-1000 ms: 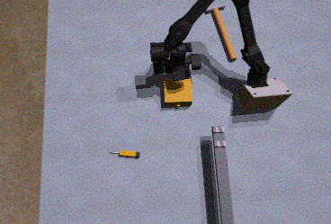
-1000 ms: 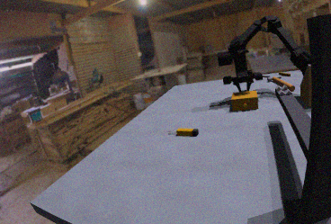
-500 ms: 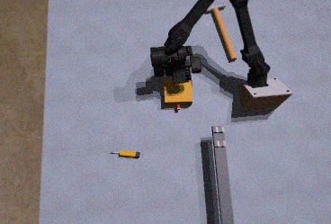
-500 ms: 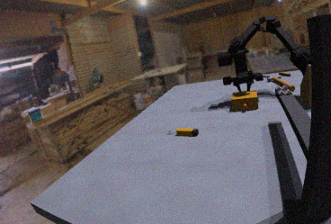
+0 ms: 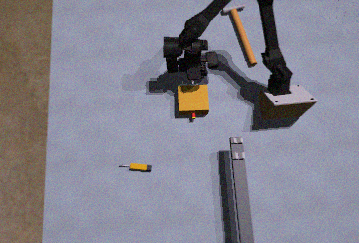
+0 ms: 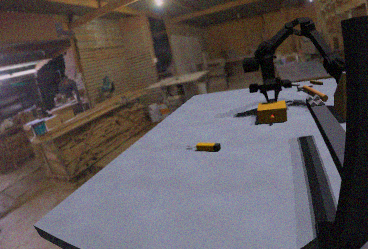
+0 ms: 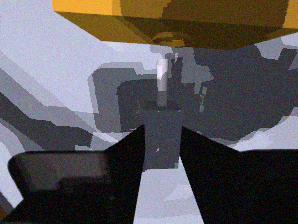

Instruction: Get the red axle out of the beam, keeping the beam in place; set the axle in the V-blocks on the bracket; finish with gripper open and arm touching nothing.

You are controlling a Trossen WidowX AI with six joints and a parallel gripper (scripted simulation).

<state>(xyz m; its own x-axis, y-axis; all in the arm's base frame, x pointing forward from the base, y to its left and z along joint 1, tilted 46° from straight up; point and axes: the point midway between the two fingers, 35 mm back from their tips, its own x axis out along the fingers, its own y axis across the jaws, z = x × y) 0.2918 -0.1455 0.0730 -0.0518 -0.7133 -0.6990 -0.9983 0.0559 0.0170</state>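
Right now my gripper tip is 1 cm short of the orange block, 12 cm to the right of it and 1 cm below it. Round my gripper tip: yellow tool 25 cm ahead, 33 cm to the left, 1 cm below; grey block 2 cm to the left, 1 cm above.
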